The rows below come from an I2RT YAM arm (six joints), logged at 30 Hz.
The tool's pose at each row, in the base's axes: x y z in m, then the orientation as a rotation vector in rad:
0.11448 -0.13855 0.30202 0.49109 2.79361 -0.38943
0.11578 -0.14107 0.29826 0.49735 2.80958 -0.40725
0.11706 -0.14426 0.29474 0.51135 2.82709 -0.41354
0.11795 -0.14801 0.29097 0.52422 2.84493 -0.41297
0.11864 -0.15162 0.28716 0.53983 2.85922 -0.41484
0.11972 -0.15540 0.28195 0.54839 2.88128 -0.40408
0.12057 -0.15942 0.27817 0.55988 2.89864 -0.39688
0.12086 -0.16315 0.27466 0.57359 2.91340 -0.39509
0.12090 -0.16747 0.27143 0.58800 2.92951 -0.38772
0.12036 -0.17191 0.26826 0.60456 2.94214 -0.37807
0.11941 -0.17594 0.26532 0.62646 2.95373 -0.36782
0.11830 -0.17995 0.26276 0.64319 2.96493 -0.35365
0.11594 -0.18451 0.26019 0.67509 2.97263 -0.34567
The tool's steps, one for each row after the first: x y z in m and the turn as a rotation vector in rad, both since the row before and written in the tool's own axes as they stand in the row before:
-0.00073 -0.00101 0.00454 0.01393 0.01690 -0.00176
-0.00105 -0.00161 0.00453 0.00693 0.02028 0.00403
-0.00090 -0.00217 0.00486 0.00212 0.02028 0.00383
-0.00077 -0.00209 0.00480 0.00385 0.01765 0.00614
-0.00093 -0.00174 0.00622 -0.00482 0.02317 0.00076
-0.00127 -0.00240 0.00488 -0.00241 0.01950 0.00343
-0.00081 -0.00243 0.00445 0.00125 0.01763 0.00500
-0.00093 -0.00311 0.00431 -0.00226 0.01916 0.00538
-0.00056 -0.00346 0.00422 -0.00387 0.01651 0.00762
-0.00016 -0.00332 0.00384 -0.00388 0.01708 0.01109
-0.00017 -0.00346 0.00344 -0.00680 0.01551 0.00809
0.00067 -0.00449 0.00351 -0.00197 0.01638 0.01782

